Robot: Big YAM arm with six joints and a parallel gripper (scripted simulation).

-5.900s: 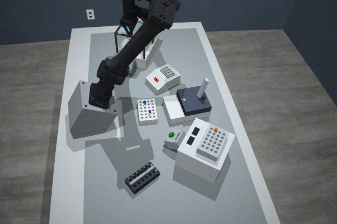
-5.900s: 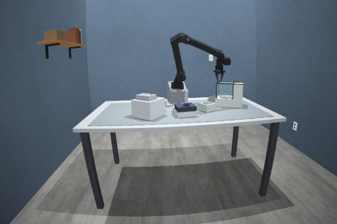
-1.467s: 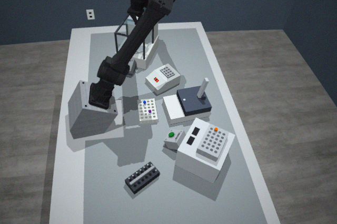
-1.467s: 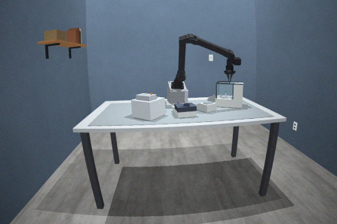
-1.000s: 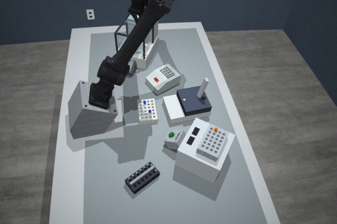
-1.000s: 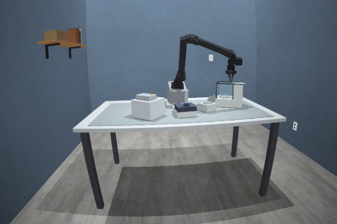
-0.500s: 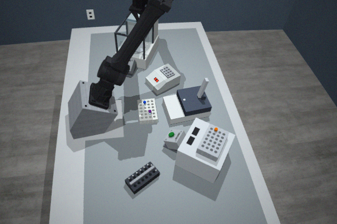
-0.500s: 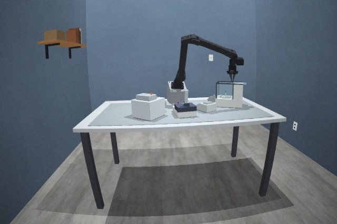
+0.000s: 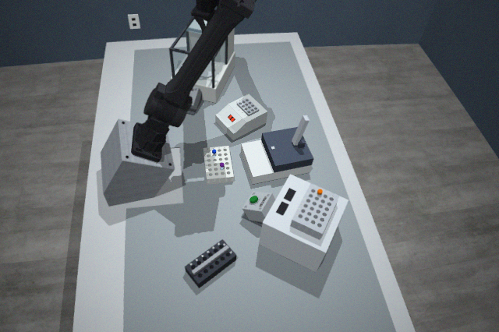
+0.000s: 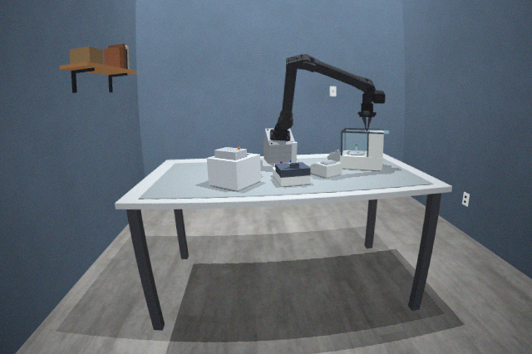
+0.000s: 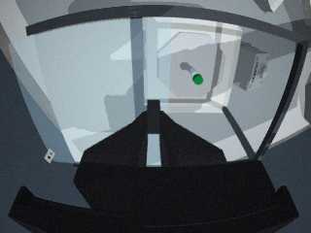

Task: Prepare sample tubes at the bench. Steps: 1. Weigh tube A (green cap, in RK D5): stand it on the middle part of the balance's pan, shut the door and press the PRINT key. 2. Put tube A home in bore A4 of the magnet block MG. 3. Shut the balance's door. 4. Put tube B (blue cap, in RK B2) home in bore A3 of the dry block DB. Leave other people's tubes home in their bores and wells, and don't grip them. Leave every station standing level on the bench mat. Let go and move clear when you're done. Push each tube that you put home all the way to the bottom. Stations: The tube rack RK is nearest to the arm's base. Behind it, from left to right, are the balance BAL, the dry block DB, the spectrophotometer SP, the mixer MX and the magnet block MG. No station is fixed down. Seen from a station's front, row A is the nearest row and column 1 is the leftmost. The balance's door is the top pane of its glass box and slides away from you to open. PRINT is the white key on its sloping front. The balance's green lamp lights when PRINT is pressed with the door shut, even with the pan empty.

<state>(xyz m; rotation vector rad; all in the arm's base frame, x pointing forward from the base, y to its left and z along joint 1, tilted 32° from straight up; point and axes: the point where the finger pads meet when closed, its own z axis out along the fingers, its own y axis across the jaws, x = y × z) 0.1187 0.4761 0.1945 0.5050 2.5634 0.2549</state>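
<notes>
Right now my hand is 10 mm short of the balance door, 30 mm to the right of it and 10 mm above it. From my hand the other things lie so: white tube rack: 30 mm ahead, 470 mm to the right, 210 mm below; then dry block DB: 120 mm ahead, 270 mm to the right, 190 mm below; then tube B: 20 mm ahead, 440 mm to the right, 190 mm below.
</notes>
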